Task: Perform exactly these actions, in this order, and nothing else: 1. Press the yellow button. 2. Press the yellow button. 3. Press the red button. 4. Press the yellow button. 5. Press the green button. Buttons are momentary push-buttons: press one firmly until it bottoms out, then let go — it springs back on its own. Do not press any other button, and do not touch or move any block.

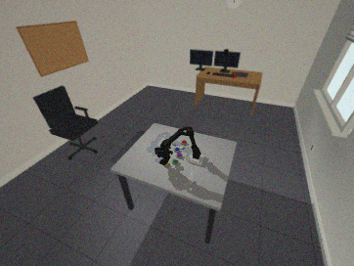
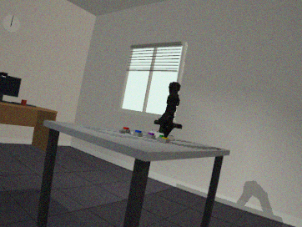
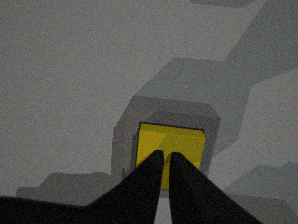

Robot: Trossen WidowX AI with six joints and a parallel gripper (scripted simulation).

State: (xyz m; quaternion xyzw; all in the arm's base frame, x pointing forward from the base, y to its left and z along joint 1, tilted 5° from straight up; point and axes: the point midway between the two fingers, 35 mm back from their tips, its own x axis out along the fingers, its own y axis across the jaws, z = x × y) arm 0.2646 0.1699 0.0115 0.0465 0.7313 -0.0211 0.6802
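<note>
Right now the yellow button is 1 cm below my gripper tip. From my gripper tip the other things lie so: purple button (8 cm behind, 16 cm to the right); green button (7 cm behind, 6 cm to the right); blue button (3 cm behind, 24 cm to the right).
</note>
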